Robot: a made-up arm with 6 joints.
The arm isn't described. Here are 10 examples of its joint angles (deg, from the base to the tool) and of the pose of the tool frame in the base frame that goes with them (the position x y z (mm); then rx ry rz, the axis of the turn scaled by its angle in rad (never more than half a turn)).
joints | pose
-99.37 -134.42 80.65 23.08 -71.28 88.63 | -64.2 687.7 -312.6 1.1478 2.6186 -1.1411
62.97 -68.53 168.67 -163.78 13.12 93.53 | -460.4 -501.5 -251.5 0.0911 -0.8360 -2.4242
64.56 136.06 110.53 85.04 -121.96 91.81 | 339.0 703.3 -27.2 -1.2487 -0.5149 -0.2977
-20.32 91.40 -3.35 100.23 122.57 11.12 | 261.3 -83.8 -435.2 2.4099 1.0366 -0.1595
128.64 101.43 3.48 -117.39 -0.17 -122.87 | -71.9 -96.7 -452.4 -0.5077 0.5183 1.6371
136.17 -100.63 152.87 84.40 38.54 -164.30 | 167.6 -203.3 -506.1 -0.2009 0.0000 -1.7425
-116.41 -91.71 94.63 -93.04 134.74 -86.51 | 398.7 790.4 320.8 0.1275 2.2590 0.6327
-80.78 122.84 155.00 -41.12 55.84 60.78 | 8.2 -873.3 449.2 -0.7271 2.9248 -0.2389
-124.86 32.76 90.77 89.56 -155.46 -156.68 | -217.9 -274.1 1123.7 0.8468 0.9440 -2.6072
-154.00 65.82 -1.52 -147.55 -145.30 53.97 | -303.4 -307.1 -277.2 -2.6586 0.8315 -0.6030
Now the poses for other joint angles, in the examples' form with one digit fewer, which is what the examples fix.
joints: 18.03 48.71 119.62 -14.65 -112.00 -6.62
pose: 408 -10 1041 1.636 0.313 -1.753
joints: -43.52 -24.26 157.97 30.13 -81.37 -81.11
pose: -707 438 382 -2.422 -0.082 -1.382
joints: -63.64 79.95 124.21 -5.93 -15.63 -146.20
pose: 155 -747 793 -1.572 -0.627 -0.404
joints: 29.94 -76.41 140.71 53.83 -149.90 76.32
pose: -577 -436 -195 2.874 -0.830 -0.254
